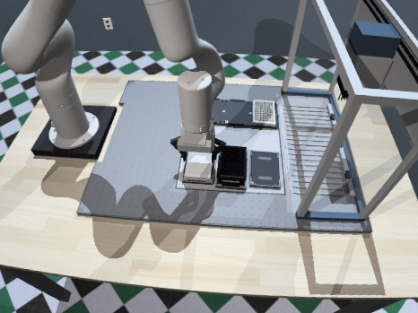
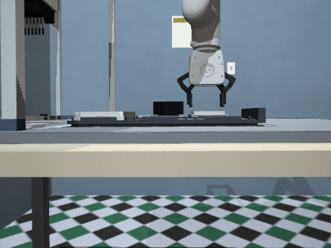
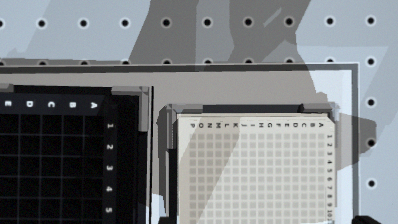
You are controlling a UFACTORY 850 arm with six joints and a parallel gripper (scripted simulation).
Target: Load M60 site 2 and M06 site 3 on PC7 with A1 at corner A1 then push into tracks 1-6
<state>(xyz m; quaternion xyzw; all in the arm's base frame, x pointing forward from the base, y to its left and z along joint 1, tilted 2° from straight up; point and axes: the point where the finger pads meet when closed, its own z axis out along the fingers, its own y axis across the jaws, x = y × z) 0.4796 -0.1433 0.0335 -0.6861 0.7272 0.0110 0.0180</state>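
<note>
Right now my hand is 4 cm above the nest S1. Also, from my hand: carrier PC7: 13 cm ahead, 25 cm to the left, 3 cm below; then nest S3: 22 cm ahead, 1 cm to the right, 4 cm below; then plate: 23 cm ahead, 24 cm to the left, 3 cm below.
</note>
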